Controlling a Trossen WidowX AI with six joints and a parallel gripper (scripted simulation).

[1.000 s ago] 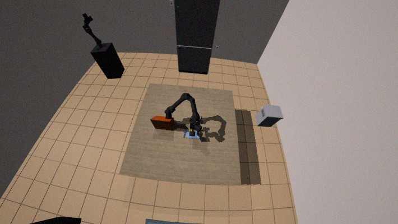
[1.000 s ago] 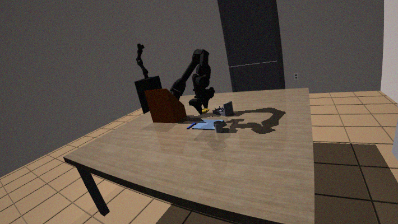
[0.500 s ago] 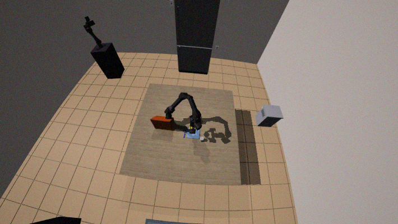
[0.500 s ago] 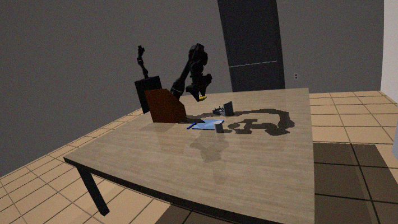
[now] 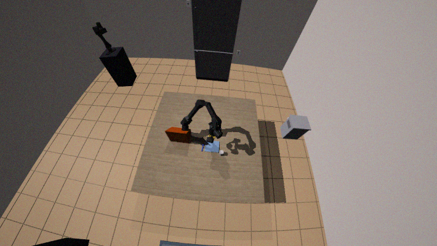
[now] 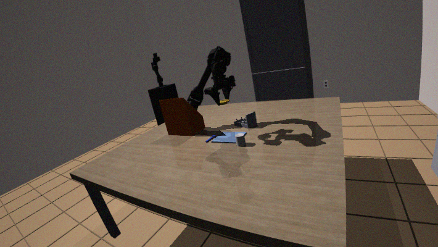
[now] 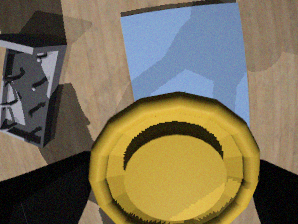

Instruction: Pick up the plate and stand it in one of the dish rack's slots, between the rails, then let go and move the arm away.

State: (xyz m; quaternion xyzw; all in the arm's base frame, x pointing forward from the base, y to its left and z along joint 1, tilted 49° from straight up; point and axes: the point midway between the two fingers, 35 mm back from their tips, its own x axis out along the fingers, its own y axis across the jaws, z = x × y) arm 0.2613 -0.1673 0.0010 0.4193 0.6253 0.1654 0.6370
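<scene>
The grey dish rack is 16 cm to the left of my gripper tip, 16 cm below it and 5 cm ahead of it. The rest, counted from my gripper tip: yellow plate (1 cm above); white cup (16 cm below, 11 cm to the right, 10 cm ahead); blue mat (18 cm below, 3 cm to the right, 1 cm ahead).
</scene>
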